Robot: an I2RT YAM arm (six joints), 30 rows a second.
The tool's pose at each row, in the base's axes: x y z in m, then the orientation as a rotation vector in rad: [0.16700 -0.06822 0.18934 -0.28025 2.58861 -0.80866]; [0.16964 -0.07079 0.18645 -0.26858 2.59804 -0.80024]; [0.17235 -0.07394 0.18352 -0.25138 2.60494 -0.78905]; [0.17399 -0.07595 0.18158 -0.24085 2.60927 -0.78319]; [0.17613 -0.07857 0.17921 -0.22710 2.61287 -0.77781]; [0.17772 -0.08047 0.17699 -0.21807 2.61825 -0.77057]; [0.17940 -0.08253 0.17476 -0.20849 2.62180 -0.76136]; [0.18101 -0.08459 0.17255 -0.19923 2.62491 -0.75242]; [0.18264 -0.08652 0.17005 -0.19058 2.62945 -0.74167]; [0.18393 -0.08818 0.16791 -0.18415 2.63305 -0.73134]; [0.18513 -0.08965 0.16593 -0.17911 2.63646 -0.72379]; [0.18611 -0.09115 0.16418 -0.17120 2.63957 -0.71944]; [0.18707 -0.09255 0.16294 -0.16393 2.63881 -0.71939]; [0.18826 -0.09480 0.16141 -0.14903 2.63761 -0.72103]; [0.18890 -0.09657 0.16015 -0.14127 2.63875 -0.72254]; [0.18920 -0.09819 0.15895 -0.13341 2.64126 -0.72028]
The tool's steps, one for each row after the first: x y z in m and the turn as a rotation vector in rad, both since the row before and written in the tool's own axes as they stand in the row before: [-0.00064 -0.00058 0.00460 -0.00631 0.00751 0.00835]; [-0.00055 -0.00106 0.00494 -0.00652 0.00513 0.01316]; [-0.00028 -0.00065 0.00316 -0.00338 0.00360 0.00780]; [-0.00043 -0.00095 0.00400 -0.00239 0.00354 0.01002]; [-0.00020 -0.00041 0.00329 -0.00478 0.00408 0.00683]; [-0.00025 -0.00056 0.00341 -0.00551 0.00195 0.00792]; [-0.00021 -0.00059 0.00337 -0.00527 0.00163 0.00771]; [-0.00017 -0.00034 0.00353 -0.00691 0.00243 0.00740]; [-0.00006 -0.00031 0.00298 -0.00673 0.00143 0.00593]; [-0.00008 -0.00025 0.00273 -0.00506 0.00185 0.00442]; [0.00004 -0.00040 0.00247 -0.00246 0.00282 0.00579]; [-0.00015 -0.00058 0.00201 0.00120 0.00024 0.00515]; [-0.00008 -0.00117 0.00273 0.00354 0.00134 0.01013]; [0.00022 -0.00088 0.00207 0.00187 0.00255 0.00482]; [0.00047 -0.00078 0.00182 -0.00093 0.00291 0.00540]
